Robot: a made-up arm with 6 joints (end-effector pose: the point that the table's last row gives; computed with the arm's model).
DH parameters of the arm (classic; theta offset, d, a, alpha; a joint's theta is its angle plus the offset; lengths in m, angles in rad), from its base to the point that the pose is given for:
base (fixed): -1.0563 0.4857 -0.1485 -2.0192
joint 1: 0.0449 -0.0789 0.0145 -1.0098
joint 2: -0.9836 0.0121 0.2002 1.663
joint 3: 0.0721 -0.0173 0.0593 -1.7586
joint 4: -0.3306 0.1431 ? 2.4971
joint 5: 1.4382 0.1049 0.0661 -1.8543
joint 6: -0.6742 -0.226 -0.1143 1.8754
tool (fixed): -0.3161 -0.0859 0 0
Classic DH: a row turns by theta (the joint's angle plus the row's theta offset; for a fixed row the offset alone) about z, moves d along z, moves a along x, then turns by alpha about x.
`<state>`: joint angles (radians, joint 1 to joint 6).
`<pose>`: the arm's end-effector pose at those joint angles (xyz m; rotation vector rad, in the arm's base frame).
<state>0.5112 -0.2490 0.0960 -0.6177 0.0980 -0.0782</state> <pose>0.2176 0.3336 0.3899 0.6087 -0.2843 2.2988</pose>
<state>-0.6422 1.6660 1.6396 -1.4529 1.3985 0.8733</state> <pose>-0.1679 0.1137 0.7187 -0.5232 -1.1662 2.8036</pose>
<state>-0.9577 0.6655 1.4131 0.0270 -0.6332 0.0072</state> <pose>0.1814 -0.0882 0.4524 -0.0319 0.5524 0.8214</pose>
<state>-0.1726 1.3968 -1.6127 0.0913 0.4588 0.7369</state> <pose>-0.0580 -0.2057 0.8197 -1.4851 0.5627 -0.5696</pose>
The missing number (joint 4, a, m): 0.0263
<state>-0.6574 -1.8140 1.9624 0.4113 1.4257 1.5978</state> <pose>-0.2479 -0.0662 0.3699 0.0224 -1.4486 -0.3603</pose>
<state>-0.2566 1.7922 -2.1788 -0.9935 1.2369 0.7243</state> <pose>-0.0710 -0.3533 0.6173 -0.8535 2.3631 -0.0539</pose>
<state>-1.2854 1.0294 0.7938 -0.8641 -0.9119 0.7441</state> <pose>0.1648 0.0183 0.7775 -1.0274 0.0185 0.8859</pose>
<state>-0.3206 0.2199 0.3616 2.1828 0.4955 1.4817</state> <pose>0.1396 -0.2184 0.5957 -0.2071 1.5884 -0.5852</pose>
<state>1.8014 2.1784 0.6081 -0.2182 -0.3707 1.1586</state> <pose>-0.5401 0.2400 0.5116 2.0895 1.9258 -0.7388</pose>
